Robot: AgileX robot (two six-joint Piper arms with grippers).
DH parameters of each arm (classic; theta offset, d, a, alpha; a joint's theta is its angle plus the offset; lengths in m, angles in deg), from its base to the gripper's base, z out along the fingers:
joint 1: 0 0.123 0 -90
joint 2: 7.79 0 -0.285 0
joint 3: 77.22 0 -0.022 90
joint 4: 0 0.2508 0 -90
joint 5: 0 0 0.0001 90
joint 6: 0 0.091 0 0
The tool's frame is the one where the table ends.
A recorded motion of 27 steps. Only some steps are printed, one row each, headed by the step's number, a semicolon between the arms.
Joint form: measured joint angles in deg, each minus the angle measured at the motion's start. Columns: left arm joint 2, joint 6, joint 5, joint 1, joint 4, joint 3; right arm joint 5, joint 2, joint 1, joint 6, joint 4, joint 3.
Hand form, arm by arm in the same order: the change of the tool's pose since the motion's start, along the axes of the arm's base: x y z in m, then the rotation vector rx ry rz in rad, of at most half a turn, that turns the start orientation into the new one. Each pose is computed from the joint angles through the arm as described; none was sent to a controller.
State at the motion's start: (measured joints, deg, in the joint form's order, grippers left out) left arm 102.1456 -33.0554 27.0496 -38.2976 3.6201 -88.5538; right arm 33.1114 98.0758 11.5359 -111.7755 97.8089 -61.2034
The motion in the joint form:
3: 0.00 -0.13 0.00 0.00 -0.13 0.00; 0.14 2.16 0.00 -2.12 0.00 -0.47
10: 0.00 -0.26 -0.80 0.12 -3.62 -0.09; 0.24 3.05 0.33 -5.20 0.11 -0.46
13: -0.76 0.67 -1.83 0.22 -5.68 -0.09; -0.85 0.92 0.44 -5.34 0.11 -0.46
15: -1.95 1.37 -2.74 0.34 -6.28 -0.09; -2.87 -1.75 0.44 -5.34 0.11 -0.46
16: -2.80 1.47 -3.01 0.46 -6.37 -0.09; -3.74 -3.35 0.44 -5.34 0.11 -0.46
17: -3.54 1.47 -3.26 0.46 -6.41 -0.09; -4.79 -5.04 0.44 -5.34 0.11 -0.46
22: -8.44 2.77 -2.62 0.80 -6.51 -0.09; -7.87 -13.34 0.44 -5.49 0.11 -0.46
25: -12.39 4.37 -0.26 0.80 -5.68 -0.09; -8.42 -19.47 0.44 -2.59 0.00 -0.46
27: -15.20 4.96 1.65 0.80 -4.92 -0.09; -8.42 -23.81 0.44 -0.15 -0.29 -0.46
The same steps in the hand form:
3: -0.0001 -0.0001 0.0000 -0.0032 0.0025 0.0017; 0.0055 0.0013 -0.0116 -0.0275 0.0037 0.0165
10: -0.0004 -0.0019 0.0015 -0.0617 0.0288 0.0137; 0.0065 0.0038 -0.0174 -0.0611 -0.0174 0.0440
13: -0.0022 -0.0013 0.0085 -0.0985 0.0180 0.0109; 0.0030 0.0024 -0.0041 -0.0666 -0.0545 0.0301
15: -0.0048 0.0014 0.0184 -0.1212 -0.0108 0.0069; -0.0012 -0.0013 0.0121 -0.0770 -0.0979 -0.0011
16: -0.0067 0.0039 0.0250 -0.1333 -0.0263 0.0076; -0.0043 -0.0032 0.0219 -0.0794 -0.1242 -0.0152
17: -0.0088 0.0056 0.0306 -0.1445 -0.0394 0.0071; -0.0078 -0.0054 0.0321 -0.0827 -0.1516 -0.0323
22: -0.0245 0.0205 0.0641 -0.1759 -0.1094 -0.0020; -0.0311 -0.0147 0.0815 -0.0773 -0.2896 -0.0871
25: -0.0405 0.0333 0.0868 -0.1620 -0.1550 -0.0194; -0.0541 -0.0204 0.1161 -0.0196 -0.3604 -0.1161
27: -0.0525 0.0432 0.1018 -0.1536 -0.1810 -0.0259; -0.0730 -0.0244 0.1390 0.0270 -0.4075 -0.1281

